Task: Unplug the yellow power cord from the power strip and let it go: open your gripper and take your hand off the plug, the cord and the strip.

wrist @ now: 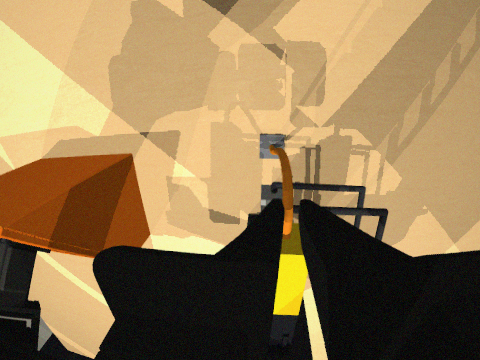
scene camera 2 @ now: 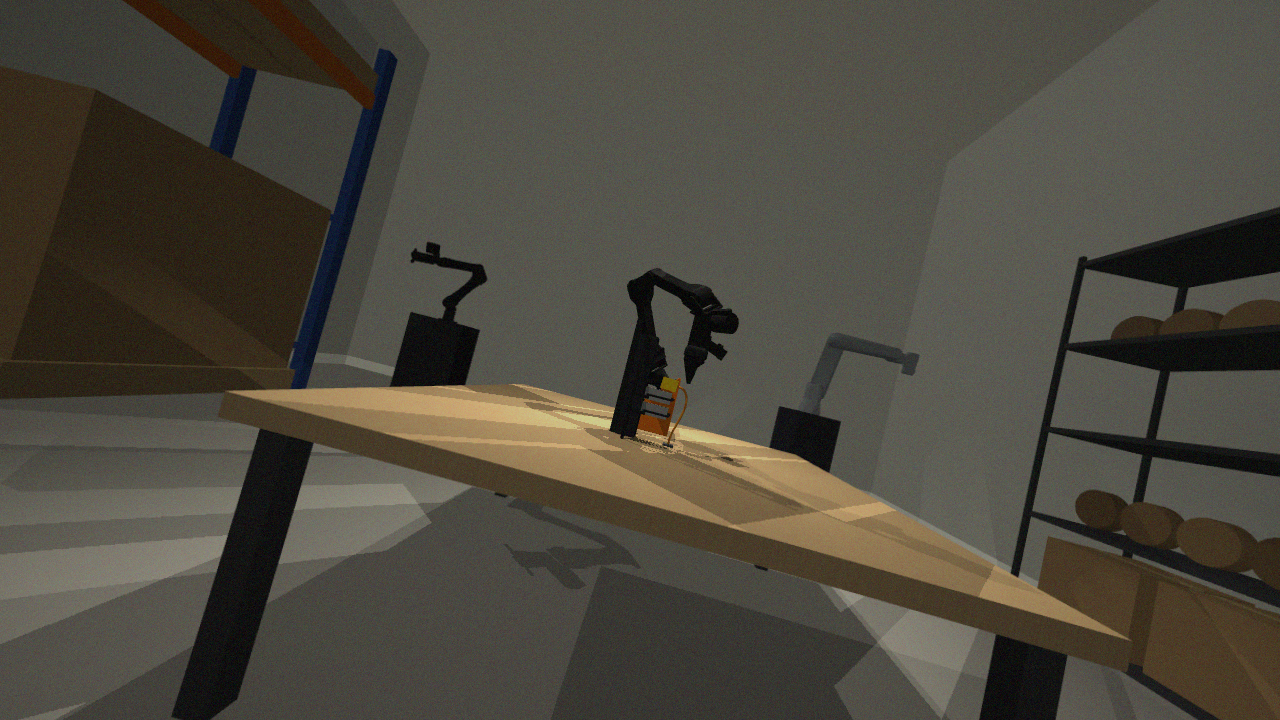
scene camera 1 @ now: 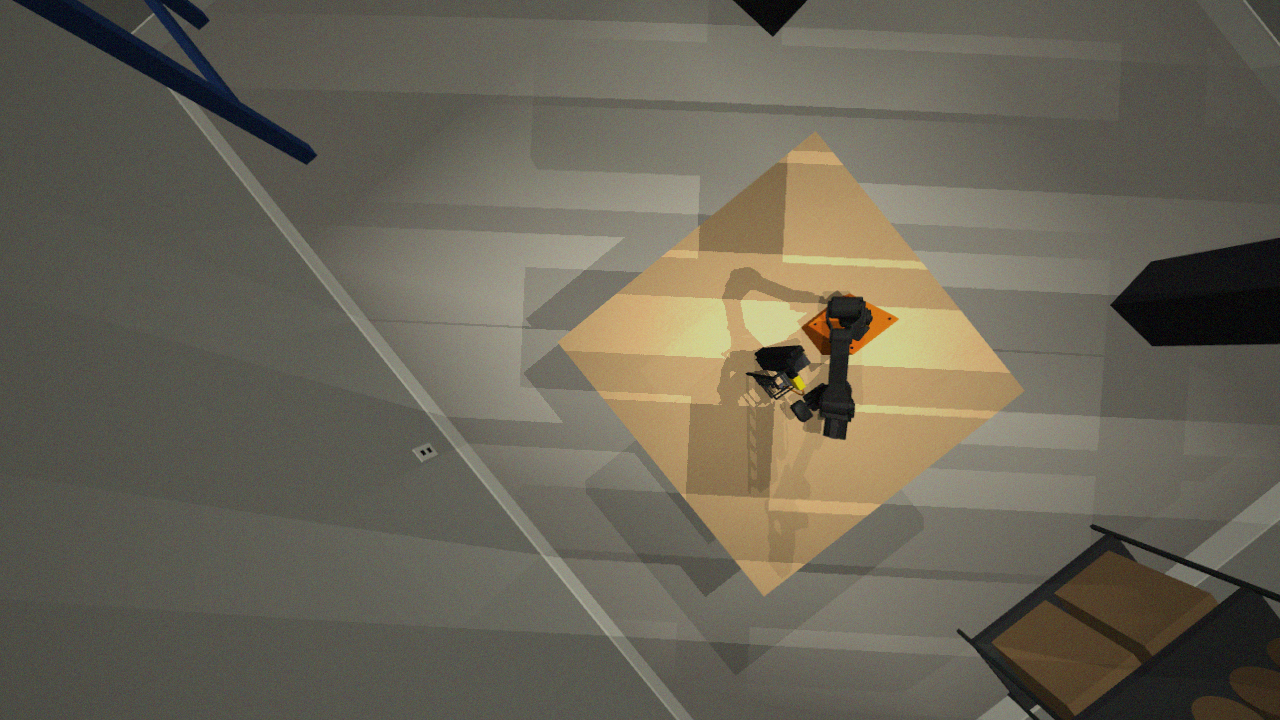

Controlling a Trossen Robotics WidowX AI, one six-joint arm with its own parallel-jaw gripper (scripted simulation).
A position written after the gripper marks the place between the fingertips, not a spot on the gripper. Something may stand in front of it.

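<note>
Shut and holding nothing, the gripper (scene camera 2: 688, 383), (wrist: 289, 208) appears in both of these views. The scene also has a yellow plug (wrist: 292, 273).
</note>
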